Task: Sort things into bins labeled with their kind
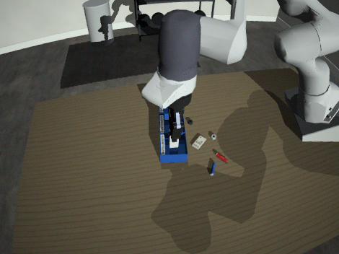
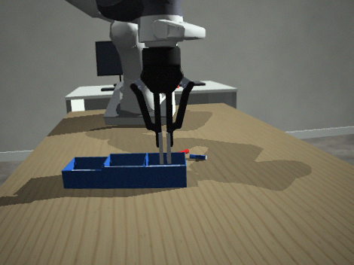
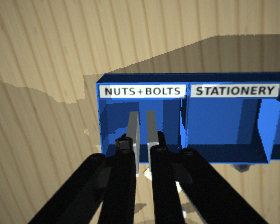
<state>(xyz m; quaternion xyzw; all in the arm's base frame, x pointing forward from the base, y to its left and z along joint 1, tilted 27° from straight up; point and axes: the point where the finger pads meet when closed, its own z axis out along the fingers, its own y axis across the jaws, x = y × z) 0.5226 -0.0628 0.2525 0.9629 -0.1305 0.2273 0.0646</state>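
My hand is 9 cm past the white domino, 7 cm above it and 1 cm to the right of it. Also, from my hand: dark nut (11 cm behind, 9 cm to the right, 7 cm below); white nut (15 cm behind, 7 cm below, 1 cm to the left); blue cylinder (12 cm to the left, 8 cm behind, 7 cm below).
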